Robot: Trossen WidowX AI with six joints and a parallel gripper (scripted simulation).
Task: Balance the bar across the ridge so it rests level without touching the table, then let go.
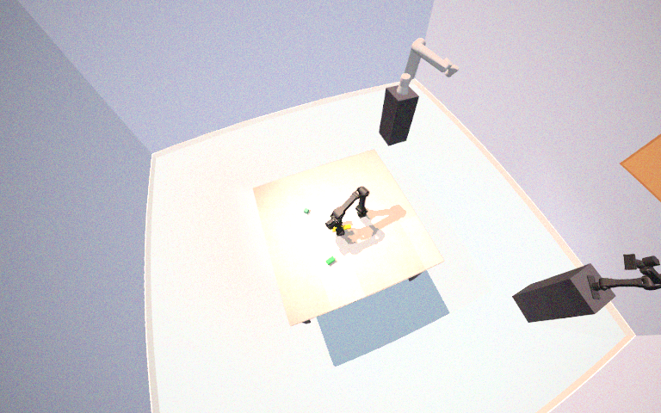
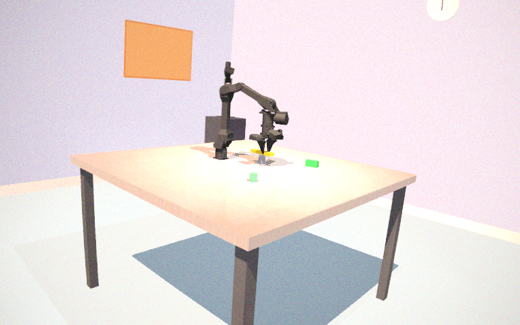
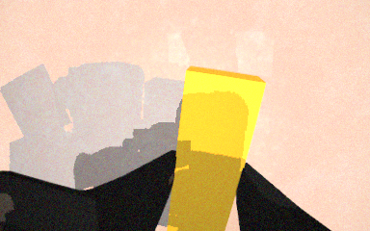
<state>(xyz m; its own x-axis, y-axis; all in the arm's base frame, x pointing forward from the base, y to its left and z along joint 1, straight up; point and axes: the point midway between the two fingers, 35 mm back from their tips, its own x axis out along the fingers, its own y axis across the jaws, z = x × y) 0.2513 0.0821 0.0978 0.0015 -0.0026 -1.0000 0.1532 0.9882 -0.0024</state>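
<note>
Right now the bar is 3 cm behind my gripper tip.
</note>
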